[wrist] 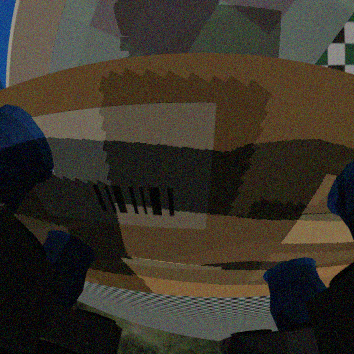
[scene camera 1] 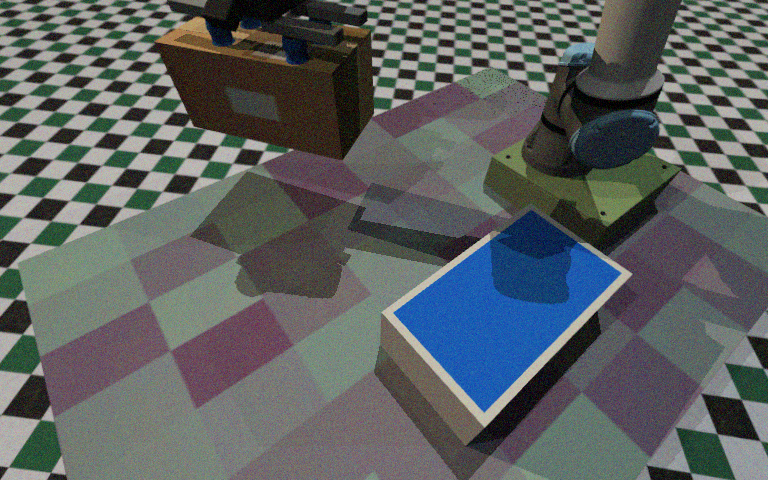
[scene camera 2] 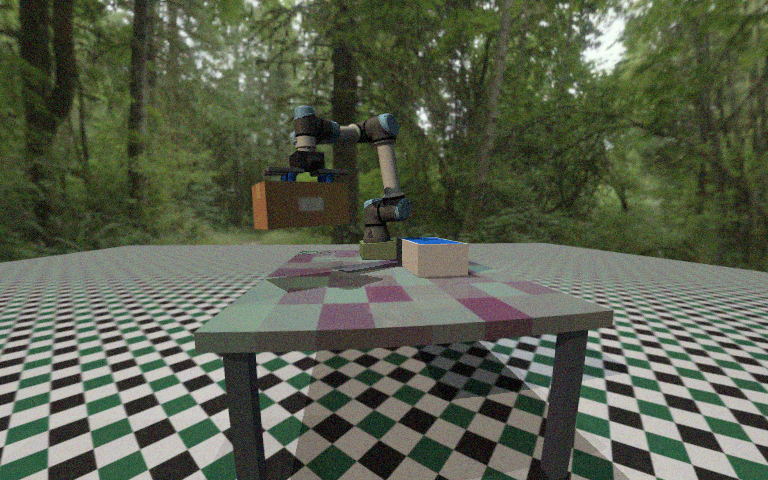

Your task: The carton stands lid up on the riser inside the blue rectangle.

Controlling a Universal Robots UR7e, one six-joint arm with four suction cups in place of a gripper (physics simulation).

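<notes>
The brown carton hangs in the air, high above the table, at the left in both scene views. A pale label shows on its long side; a label with a barcode shows on its top in the wrist view. My gripper is shut on the carton, its blue suction cups against the top face. The riser is a beige block on the table, right of the carton and apart from it. The blue rectangle with a pale border covers its top, and no carton stands on it.
The patchwork table carries the riser and the arm's green base block, which stands behind the riser, close to its back corner. Shadows of the carton and arm fall on the table and the blue top.
</notes>
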